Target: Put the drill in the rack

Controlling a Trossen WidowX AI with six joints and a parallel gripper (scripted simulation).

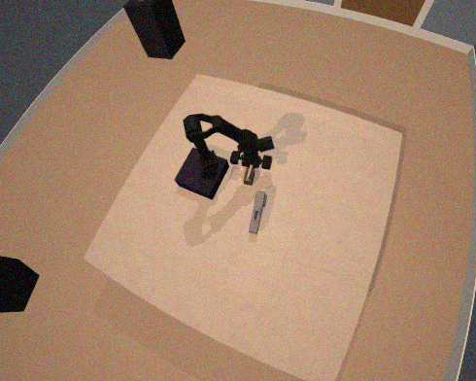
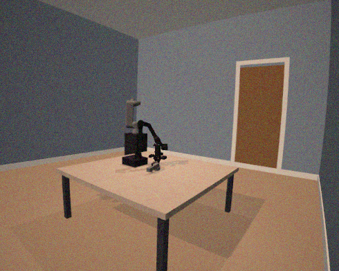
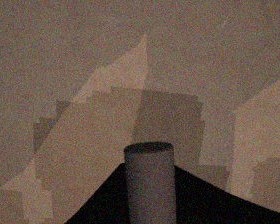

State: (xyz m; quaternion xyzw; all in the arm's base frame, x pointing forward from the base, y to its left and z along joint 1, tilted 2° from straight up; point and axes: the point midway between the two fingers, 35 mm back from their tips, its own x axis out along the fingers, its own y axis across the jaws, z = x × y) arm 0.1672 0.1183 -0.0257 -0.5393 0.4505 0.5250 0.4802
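My gripper tip is 40 mm to the left of the drill and 40 mm below it. From my gripper tip the other things lie so: dark block (50 mm to the right, 10 mm above).
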